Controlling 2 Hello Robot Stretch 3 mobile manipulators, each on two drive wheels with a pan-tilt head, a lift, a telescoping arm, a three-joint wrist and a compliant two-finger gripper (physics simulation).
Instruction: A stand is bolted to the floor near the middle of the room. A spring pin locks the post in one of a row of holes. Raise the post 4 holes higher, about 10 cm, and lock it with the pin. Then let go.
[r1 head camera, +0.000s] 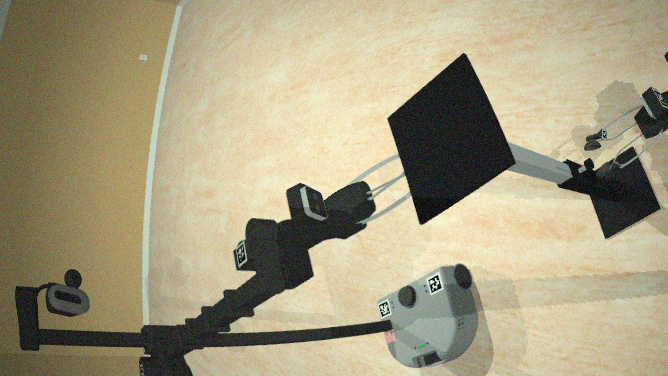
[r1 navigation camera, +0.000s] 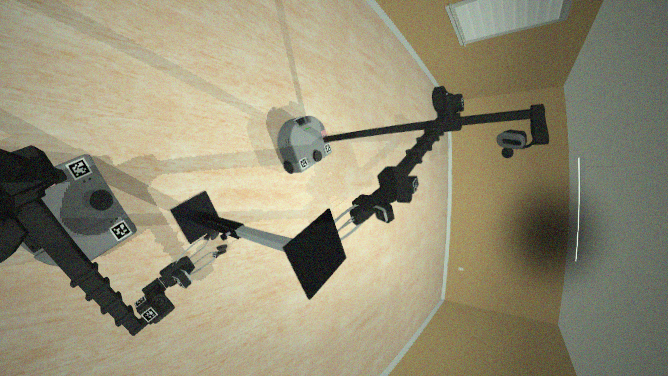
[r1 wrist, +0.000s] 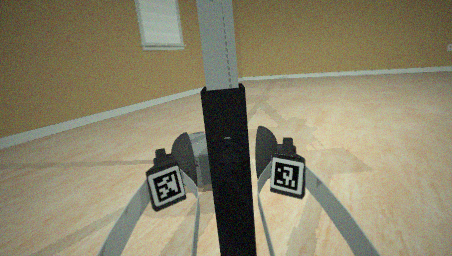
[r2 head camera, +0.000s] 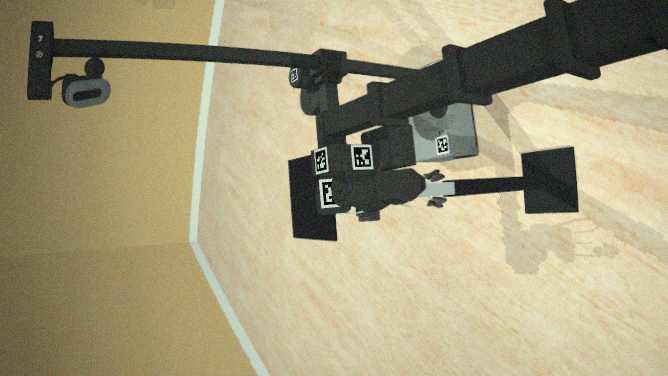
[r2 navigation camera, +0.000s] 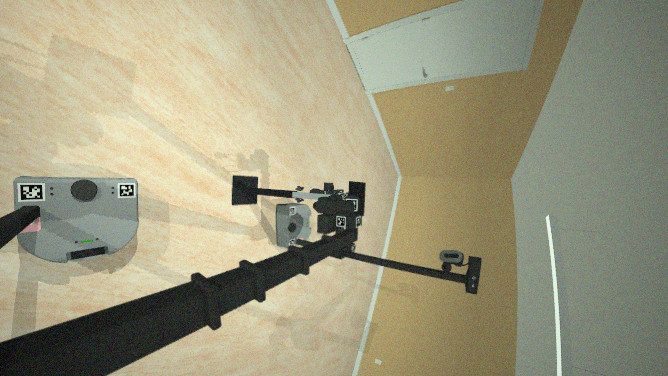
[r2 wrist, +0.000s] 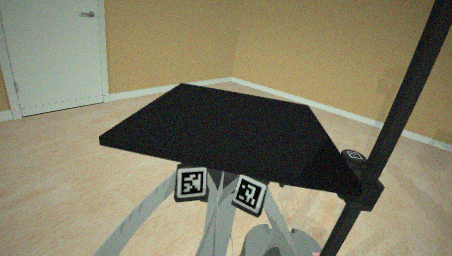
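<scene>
The stand's grey post (r1 head camera: 537, 162) (r1 navigation camera: 262, 237) (r1 wrist: 219, 45) (r2 head camera: 440, 189) rises from a black sleeve (r1 wrist: 230, 200) (r2 head camera: 490, 186) and carries a square black plate (r1 head camera: 450, 140) (r1 navigation camera: 315, 255) (r2 wrist: 215, 130). A row of small holes runs down the post in the r1 wrist view. The pin's dark knob (r1 head camera: 588, 164) sticks out near the sleeve top. r1's gripper (r1 head camera: 603, 152) (r1 wrist: 225, 147) is open, fingertips apart on both sides of the sleeve, below its top. r2's gripper (r2 wrist: 222, 177) looks shut under the plate's near edge; the plate partly hides the tips.
The stand's base plate (r1 head camera: 637, 190) (r2 head camera: 550, 200) is on the floor. r2's wheeled base (r1 head camera: 435, 320) (r1 navigation camera: 300, 145) stands beside the stand, with r1's base (r2 head camera: 462, 142) (r2 navigation camera: 285, 225) on another side. r1's mast (r2 wrist: 405, 90) rises behind the plate. Walls and a door (r2 wrist: 52, 55) lie beyond.
</scene>
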